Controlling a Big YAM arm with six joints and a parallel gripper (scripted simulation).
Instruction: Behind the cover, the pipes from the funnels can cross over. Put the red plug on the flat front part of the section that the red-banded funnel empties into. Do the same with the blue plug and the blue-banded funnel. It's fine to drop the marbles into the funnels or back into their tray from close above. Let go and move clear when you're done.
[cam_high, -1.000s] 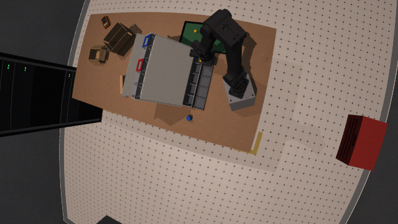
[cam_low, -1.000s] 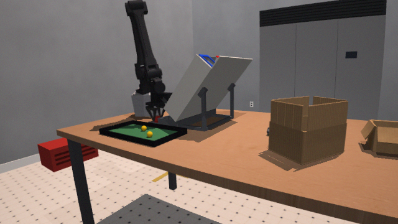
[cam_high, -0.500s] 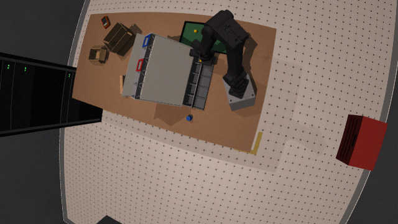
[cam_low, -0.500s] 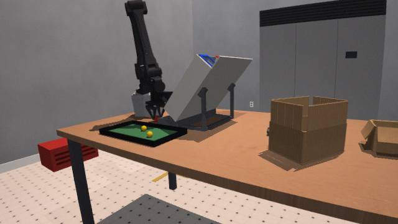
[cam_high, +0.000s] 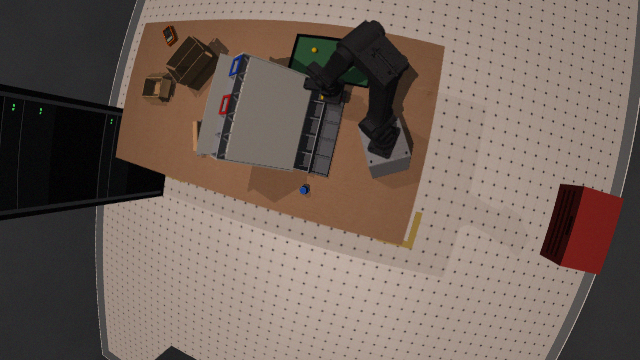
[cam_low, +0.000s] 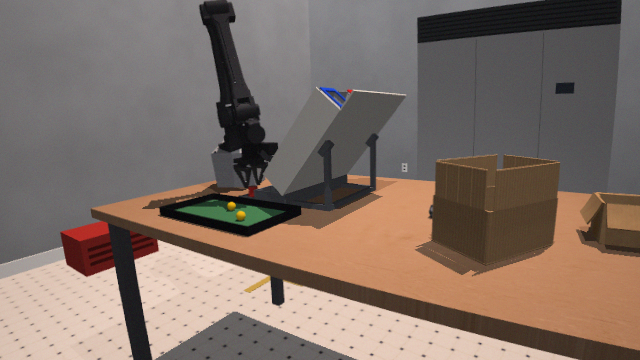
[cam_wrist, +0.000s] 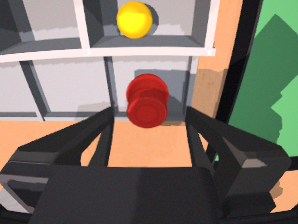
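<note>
Now: the green tray 10 cm ahead of my hand, 17 cm to the right of it and 4 cm below it. The rest, counted from my hand: cardboard box (76 cm ahead, 4 cm to the left, 2 cm above); sloped grey cover (17 cm ahead, 18 cm to the left, 16 cm above).
</note>
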